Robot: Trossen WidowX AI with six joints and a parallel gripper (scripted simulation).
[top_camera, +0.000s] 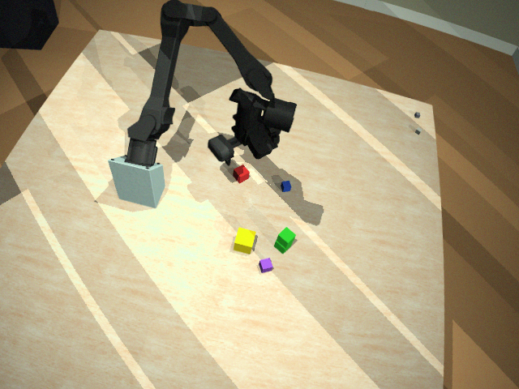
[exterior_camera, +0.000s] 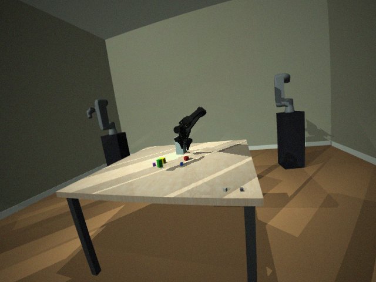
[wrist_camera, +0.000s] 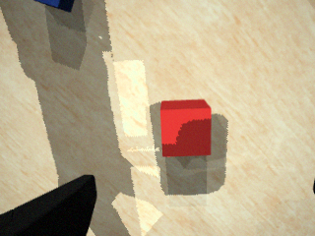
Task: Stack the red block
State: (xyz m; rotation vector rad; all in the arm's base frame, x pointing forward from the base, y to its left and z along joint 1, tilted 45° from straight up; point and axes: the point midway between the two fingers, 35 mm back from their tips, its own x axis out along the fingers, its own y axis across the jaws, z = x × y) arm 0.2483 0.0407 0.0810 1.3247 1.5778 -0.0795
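The red block lies 8 cm below my gripper tip. The rest, counted from my gripper tip: yellow block: 3 cm ahead, 21 cm to the right, 7 cm below; blue block: 13 cm ahead, 2 cm to the right, 8 cm below; purple block: 9 cm ahead, 26 cm to the right, 8 cm below.
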